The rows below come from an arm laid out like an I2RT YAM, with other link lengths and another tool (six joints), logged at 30 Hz.
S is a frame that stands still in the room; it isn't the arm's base.
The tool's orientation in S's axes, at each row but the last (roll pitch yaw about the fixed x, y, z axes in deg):
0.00 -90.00 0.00
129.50 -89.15 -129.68
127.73 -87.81 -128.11
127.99 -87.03 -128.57
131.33 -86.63 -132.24
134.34 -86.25 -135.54
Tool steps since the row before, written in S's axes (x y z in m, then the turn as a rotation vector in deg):
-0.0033 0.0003 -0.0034 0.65 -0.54 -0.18
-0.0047 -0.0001 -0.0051 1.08 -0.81 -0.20
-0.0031 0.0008 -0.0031 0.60 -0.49 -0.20
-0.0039 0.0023 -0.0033 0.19 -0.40 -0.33
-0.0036 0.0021 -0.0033 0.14 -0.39 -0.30
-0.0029 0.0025 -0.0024 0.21 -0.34 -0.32
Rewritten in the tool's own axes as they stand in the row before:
-0.0034 0.0003 0.0033 -0.18 -0.54 -0.65
-0.0051 -0.0002 0.0047 -0.20 -0.81 -1.08
-0.0030 0.0007 0.0032 -0.20 -0.49 -0.60
-0.0033 0.0021 0.0040 -0.32 -0.41 -0.18
-0.0032 0.0019 0.0038 -0.29 -0.40 -0.13
-0.0024 0.0023 0.0031 -0.31 -0.35 -0.20

